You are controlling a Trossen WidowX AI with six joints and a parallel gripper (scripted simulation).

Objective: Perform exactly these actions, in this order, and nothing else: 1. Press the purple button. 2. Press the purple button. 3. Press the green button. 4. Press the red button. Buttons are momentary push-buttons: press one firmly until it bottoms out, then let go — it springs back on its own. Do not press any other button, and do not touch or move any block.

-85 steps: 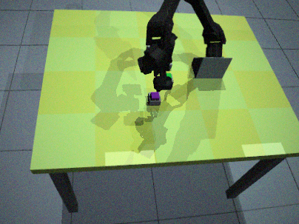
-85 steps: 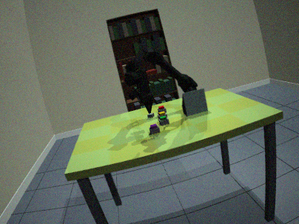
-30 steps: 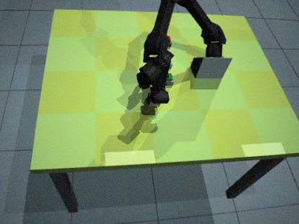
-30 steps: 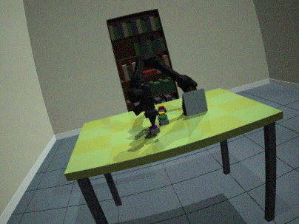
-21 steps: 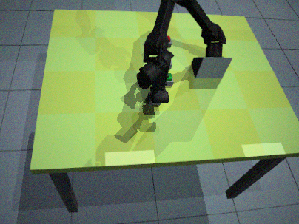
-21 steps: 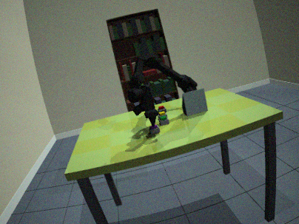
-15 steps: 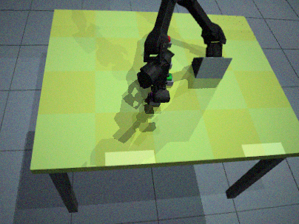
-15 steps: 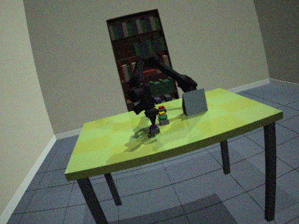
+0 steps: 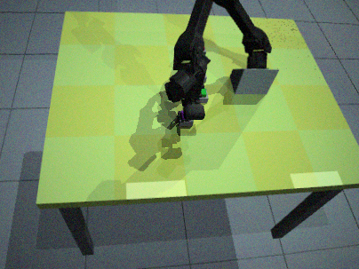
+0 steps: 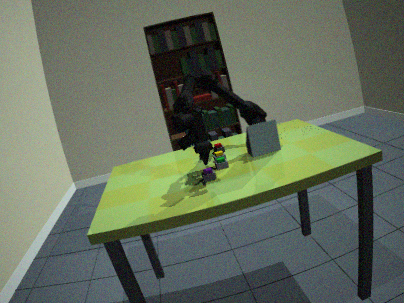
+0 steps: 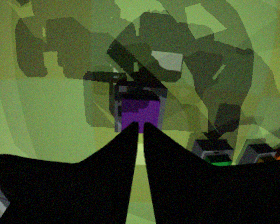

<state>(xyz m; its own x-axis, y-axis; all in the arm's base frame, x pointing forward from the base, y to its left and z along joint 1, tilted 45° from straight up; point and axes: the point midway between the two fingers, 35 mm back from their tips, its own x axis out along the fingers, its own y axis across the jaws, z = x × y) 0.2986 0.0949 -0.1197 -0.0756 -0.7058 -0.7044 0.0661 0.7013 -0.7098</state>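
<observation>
Right now my gripper tip is 3 cm above the purple button. From my gripper tip the other things lie so: orange block: 11 cm behind, 27 cm to the right, 5 cm below; yellow button: 10 cm behind, 20 cm to the right, 3 cm below; green button: 8 cm behind, 10 cm to the right, 3 cm below.
</observation>
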